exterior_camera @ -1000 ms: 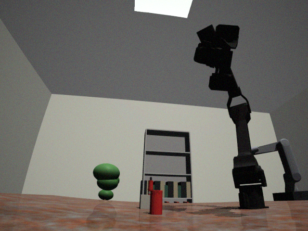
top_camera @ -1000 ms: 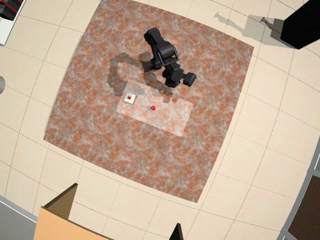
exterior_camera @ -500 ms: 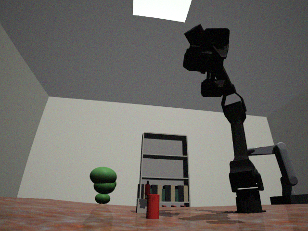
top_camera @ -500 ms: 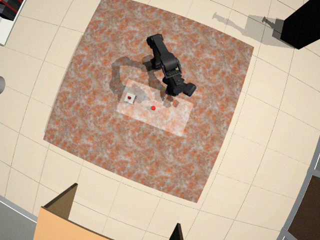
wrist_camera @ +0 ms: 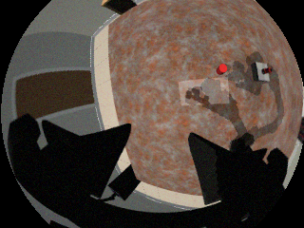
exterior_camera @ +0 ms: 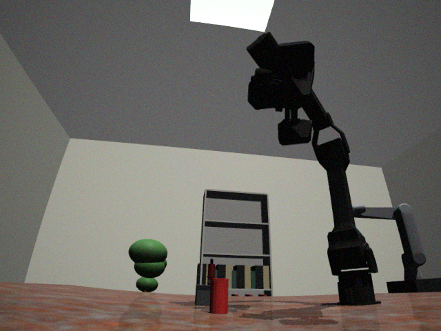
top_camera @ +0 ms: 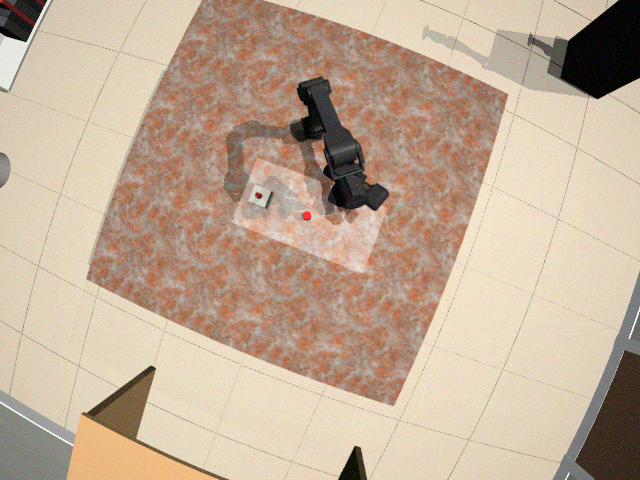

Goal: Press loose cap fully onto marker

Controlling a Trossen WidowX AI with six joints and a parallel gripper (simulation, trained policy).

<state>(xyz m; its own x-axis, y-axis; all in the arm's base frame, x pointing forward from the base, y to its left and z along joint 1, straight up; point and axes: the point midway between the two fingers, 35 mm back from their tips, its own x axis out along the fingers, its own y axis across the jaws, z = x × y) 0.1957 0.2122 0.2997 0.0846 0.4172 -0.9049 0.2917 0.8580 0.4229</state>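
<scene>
My gripper tip is now 110 mm short of the red cap, 140 mm to the left of it and 240 mm above it. Also, from my gripper tip: white holder block: 100 mm ahead, 310 mm to the right, 250 mm below.
</scene>
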